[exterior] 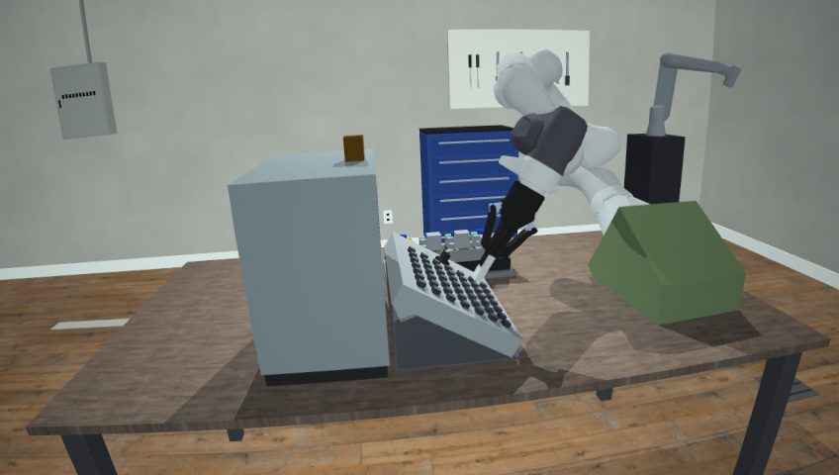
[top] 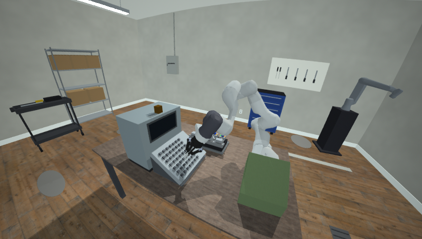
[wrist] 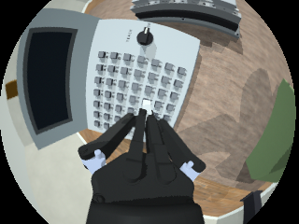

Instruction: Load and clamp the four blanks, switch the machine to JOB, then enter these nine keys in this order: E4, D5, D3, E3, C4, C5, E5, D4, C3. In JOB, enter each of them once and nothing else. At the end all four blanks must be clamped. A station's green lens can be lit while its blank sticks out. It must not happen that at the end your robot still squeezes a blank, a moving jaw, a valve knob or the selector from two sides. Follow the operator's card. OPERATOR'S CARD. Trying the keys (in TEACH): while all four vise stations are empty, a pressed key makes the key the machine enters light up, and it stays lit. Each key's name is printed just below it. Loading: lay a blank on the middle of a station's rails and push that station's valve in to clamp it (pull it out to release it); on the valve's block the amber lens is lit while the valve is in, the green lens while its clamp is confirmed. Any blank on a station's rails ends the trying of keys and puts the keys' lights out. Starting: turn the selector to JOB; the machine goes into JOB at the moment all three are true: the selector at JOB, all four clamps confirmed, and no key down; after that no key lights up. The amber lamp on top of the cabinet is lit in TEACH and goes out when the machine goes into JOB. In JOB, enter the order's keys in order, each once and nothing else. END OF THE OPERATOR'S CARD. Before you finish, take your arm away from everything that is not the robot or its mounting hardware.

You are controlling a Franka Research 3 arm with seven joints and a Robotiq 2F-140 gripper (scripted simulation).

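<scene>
The key D3 is 70 mm ahead of my hand, 40 mm below it and 30 mm to the left of it. Also, from my hand: black selector knob 170 mm to the right, 40 mm ahead, 30 mm below; then sloped keypad 80 mm ahead, 70 mm below, 60 mm to the right.
</scene>
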